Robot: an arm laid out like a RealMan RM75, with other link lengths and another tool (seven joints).
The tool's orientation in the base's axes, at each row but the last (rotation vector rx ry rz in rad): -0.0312, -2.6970, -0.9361; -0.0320, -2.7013, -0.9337; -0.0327, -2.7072, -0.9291; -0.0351, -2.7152, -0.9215; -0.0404, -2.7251, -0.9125; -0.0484, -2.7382, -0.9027; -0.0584, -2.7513, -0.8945; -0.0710, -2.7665, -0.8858; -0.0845, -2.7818, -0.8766; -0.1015, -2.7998, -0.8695; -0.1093, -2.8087, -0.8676
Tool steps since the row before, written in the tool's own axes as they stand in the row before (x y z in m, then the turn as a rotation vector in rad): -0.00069, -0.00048, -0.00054, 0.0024, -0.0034, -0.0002; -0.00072, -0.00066, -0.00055, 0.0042, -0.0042, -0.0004; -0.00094, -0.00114, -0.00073, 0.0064, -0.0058, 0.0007; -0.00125, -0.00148, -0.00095, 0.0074, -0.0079, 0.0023; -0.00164, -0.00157, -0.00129, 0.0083, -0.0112, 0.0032; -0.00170, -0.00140, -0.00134, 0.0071, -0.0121, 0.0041; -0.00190, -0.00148, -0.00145, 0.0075, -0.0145, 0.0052; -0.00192, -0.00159, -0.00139, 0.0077, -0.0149, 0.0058; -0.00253, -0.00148, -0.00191, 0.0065, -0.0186, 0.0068; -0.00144, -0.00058, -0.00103, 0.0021, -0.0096, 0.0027; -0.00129, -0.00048, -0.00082, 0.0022, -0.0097, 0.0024
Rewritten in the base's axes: 0.00075, -0.00066, -0.00007, -0.0026, -0.0030, -0.0012; 0.00076, -0.00081, -0.00018, -0.0044, -0.0039, -0.0011; 0.00096, -0.00128, -0.00038, -0.0070, -0.0046, -0.0023; 0.00128, -0.00167, -0.00049, -0.0086, -0.0054, -0.0045; 0.00172, -0.00193, -0.00036, -0.0100, -0.0076, -0.0069; 0.00180, -0.00184, -0.00020, -0.0092, -0.0077, -0.0084; 0.00199, -0.00197, -0.00018, -0.0101, -0.0090, -0.0105; 0.00197, -0.00205, -0.00026, -0.0104, -0.0090, -0.0112; 0.00265, -0.00228, 0.00012, -0.0099, -0.0114, -0.0143; 0.00151, -0.00107, 0.00020, -0.0037, -0.0064, -0.0070; 0.00134, -0.00087, 0.00013, -0.0038, -0.0066, -0.0068
